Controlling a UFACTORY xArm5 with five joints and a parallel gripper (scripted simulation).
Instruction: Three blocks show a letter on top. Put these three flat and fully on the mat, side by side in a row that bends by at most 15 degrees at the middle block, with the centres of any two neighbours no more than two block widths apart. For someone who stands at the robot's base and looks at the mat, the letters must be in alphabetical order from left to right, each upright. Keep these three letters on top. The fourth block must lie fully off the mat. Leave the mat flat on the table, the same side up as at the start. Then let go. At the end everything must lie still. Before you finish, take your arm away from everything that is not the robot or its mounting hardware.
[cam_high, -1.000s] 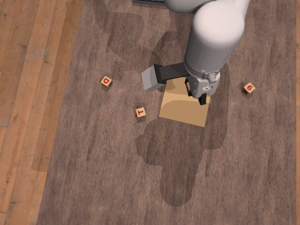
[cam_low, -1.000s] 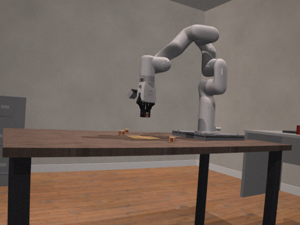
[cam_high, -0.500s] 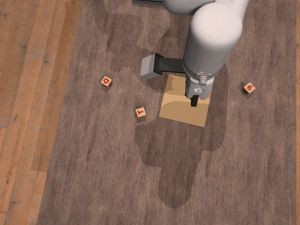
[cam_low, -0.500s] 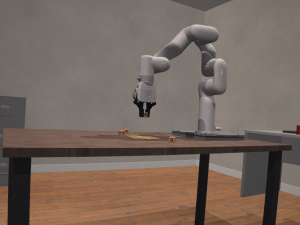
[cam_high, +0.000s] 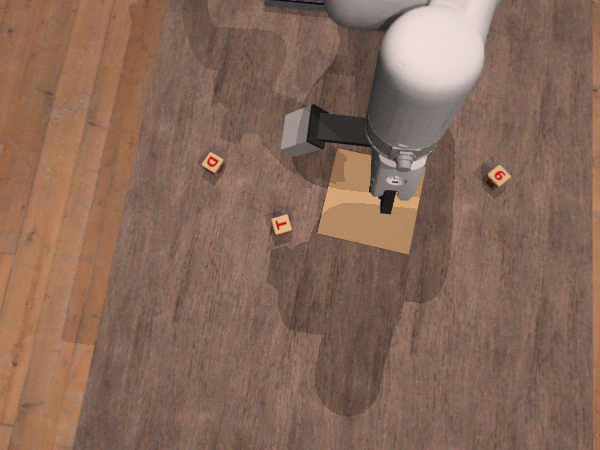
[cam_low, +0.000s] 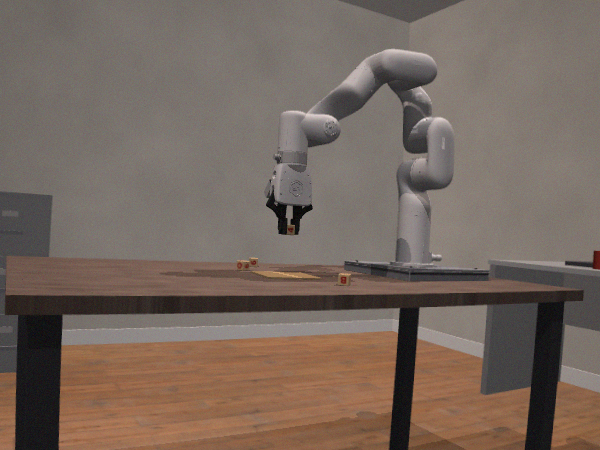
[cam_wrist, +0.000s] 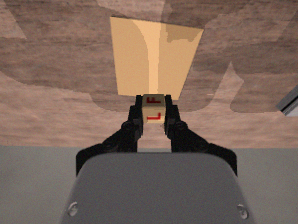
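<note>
Now: the tan mat 120 mm below my hand.
</note>
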